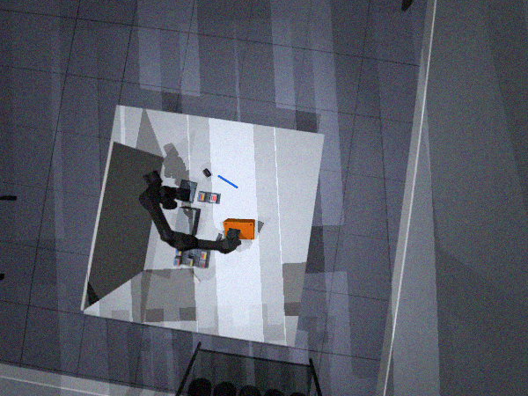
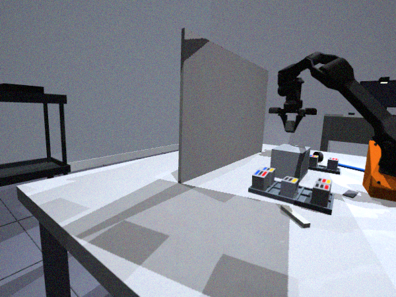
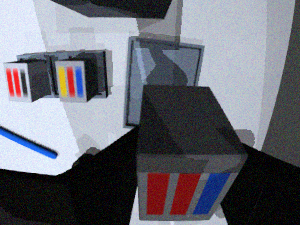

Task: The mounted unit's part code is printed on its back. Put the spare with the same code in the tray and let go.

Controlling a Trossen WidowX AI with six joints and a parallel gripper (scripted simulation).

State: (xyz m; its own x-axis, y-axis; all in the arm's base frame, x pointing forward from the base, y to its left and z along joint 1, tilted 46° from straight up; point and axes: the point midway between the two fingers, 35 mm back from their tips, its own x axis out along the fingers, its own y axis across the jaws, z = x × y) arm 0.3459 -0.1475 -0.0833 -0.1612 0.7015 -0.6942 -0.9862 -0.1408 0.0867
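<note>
My gripper tip is 1 cm to the left of the grey tray and 14 cm above it. Also, from my gripper tip: grey mounted unit: 5 cm behind, 17 cm to the left, 10 cm below; dark grey spare block: 3 cm above; tall grey panel: 18 cm ahead, 17 cm to the left, 8 cm above.
</note>
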